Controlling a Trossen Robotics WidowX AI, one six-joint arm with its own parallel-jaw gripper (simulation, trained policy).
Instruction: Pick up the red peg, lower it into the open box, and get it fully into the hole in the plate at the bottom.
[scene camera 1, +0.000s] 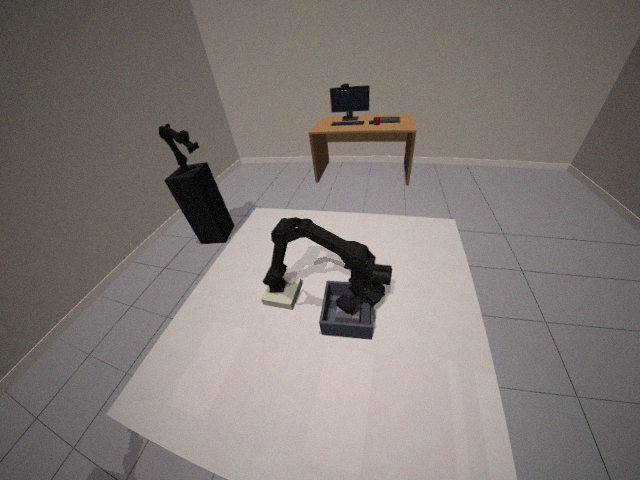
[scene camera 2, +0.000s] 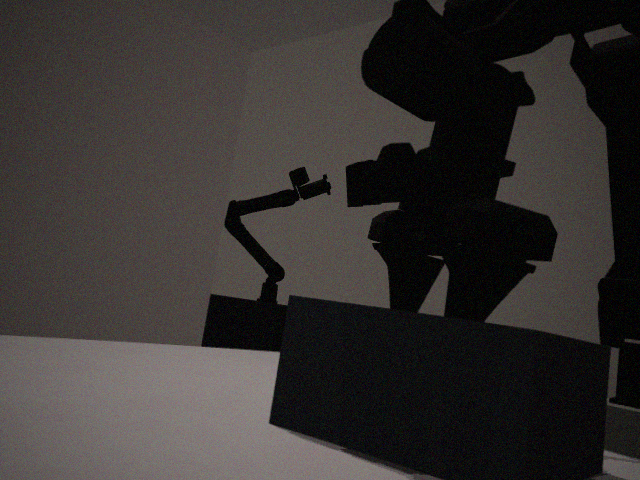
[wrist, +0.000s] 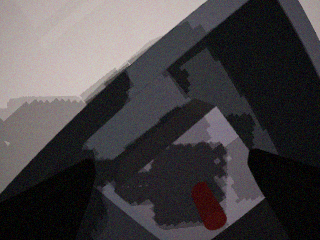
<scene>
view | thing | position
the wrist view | my gripper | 172, 162
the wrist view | dark box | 252, 67
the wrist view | red peg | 210, 211
</scene>
